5 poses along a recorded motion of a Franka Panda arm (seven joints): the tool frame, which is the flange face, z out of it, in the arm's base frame.
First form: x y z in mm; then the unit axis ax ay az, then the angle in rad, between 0 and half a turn.
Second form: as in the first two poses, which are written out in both.
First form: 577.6 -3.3 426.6 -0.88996 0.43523 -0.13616 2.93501
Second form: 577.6 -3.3 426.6 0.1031 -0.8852 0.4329 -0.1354
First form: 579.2 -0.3 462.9 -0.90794 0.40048 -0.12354 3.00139
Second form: 579.2 -0.3 462.9 0.0700 -0.9057 0.3995 -0.1232
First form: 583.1 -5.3 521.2 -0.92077 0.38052 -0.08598 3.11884
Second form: 583.1 -5.3 521.2 0.0114 -0.9207 0.3805 -0.0860
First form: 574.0 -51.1 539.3 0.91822 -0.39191 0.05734 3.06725
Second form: 574.0 -51.1 539.3 0.0372 0.9176 -0.3916 0.0573
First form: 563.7 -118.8 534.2 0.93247 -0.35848 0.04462 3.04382
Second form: 563.7 -118.8 534.2 0.0489 0.9314 -0.3581 0.0446
